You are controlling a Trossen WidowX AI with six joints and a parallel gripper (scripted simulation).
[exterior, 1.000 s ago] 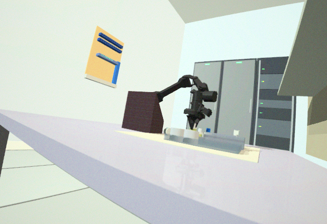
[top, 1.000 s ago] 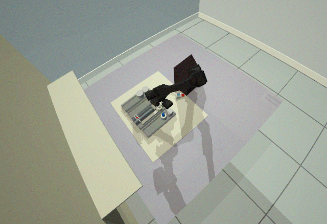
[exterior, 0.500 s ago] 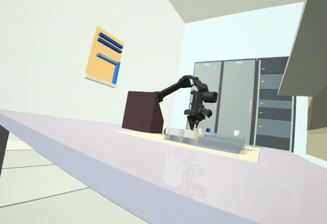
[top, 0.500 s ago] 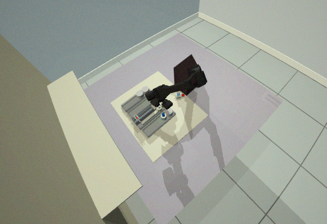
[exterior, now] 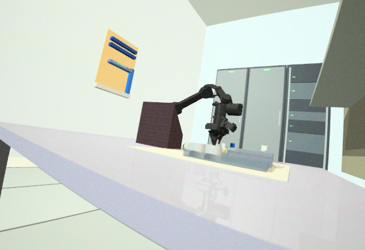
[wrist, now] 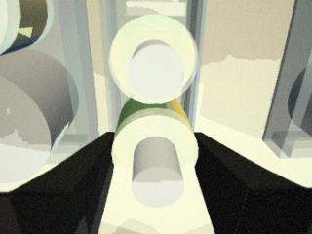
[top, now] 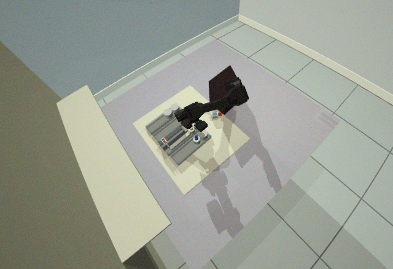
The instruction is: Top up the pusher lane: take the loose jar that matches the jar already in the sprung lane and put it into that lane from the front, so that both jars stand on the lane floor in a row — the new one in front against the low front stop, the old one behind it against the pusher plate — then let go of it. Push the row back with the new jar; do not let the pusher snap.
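The sprung lane is 140 mm ahead of my gripper tip and 30 mm below it.
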